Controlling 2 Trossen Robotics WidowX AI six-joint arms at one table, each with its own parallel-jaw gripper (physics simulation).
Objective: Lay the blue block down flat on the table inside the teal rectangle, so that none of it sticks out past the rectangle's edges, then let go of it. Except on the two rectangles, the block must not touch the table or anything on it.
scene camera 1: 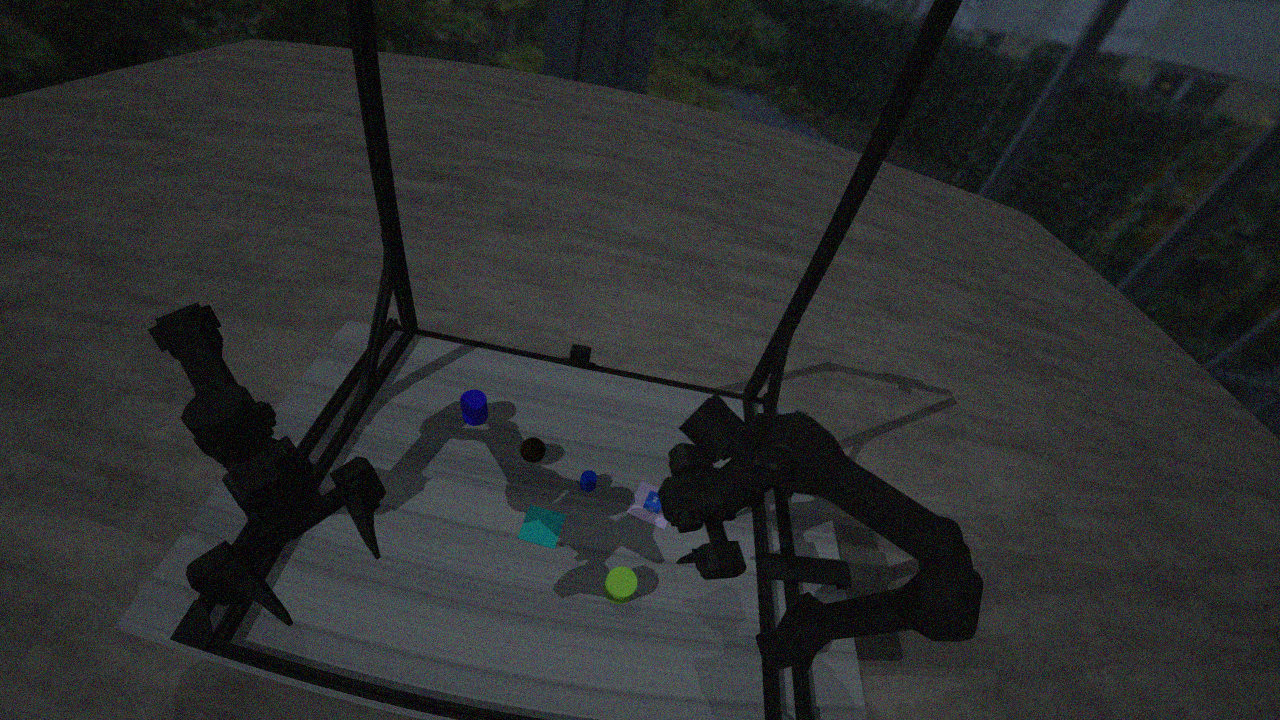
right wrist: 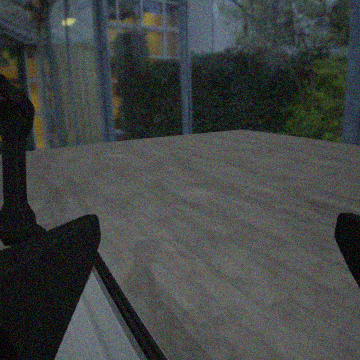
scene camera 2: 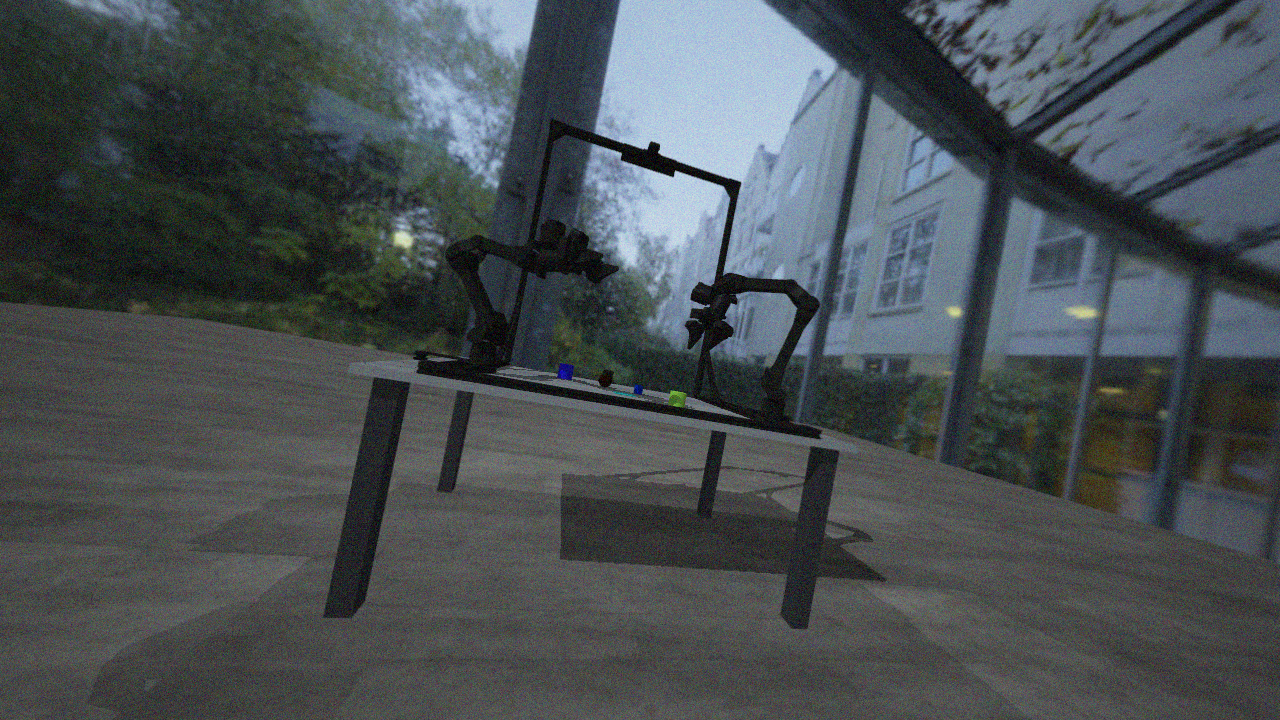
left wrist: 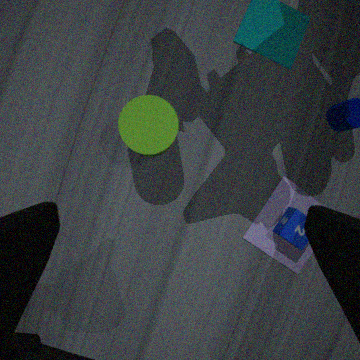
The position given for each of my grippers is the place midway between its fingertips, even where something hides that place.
My left gripper [scene camera 1: 671,532] is open, with nothing in its grasp. Also in view: a green cylinder [scene camera 1: 621,582]. My right gripper [scene camera 1: 335,589] is open, with nothing in its grasp. Further things: a teal rectangle [scene camera 1: 541,526] and a pale lilac rectangle [scene camera 1: 636,509].
The green cylinder also shows in the left wrist view [left wrist: 148,124]. My left gripper is seen too in scene camera 2 [scene camera 2: 696,350] and in the left wrist view [left wrist: 184,216]. My right gripper is seen too in the right wrist view [right wrist: 218,225] and in scene camera 2 [scene camera 2: 610,262]. The right wrist view does not show the green cylinder: it is out of frame.
